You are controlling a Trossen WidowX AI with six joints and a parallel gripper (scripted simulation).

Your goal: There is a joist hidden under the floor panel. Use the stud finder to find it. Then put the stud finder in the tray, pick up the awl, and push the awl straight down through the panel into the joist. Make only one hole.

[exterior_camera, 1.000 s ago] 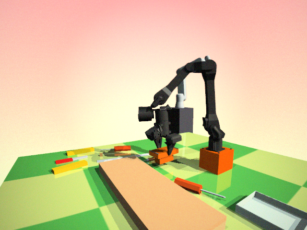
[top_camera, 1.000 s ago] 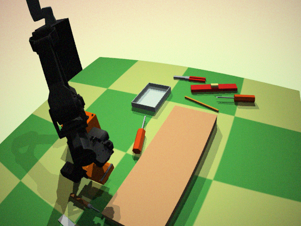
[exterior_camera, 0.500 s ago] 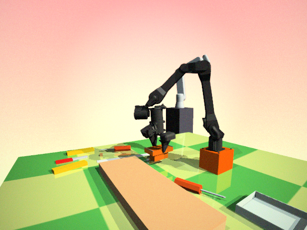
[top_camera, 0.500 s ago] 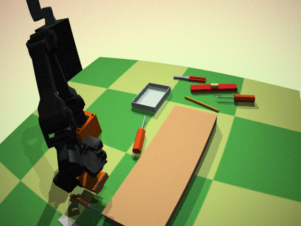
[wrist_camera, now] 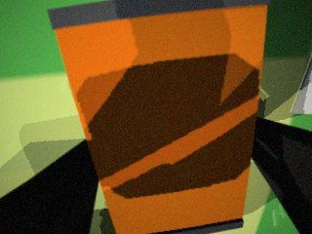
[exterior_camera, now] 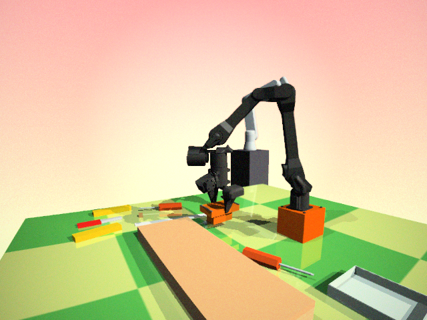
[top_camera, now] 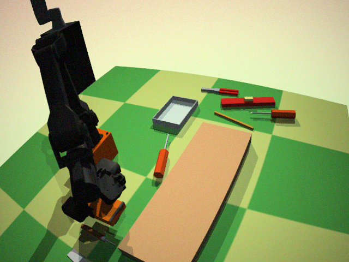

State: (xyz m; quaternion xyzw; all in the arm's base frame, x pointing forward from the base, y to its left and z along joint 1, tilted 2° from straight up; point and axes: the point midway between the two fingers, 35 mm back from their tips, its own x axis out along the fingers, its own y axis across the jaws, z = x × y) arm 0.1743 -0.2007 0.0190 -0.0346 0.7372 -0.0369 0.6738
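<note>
Now: the orange stud finder 2 cm ahead of my gripper tip and 3 cm below it. The rest, counted from my gripper tip: awl: 1 cm ahead, 6 cm to the right, 6 cm below; then grey card: 9 cm ahead, 17 cm to the right, 7 cm below; then grey tray: 1 cm behind, 51 cm to the left, 6 cm below.
</note>
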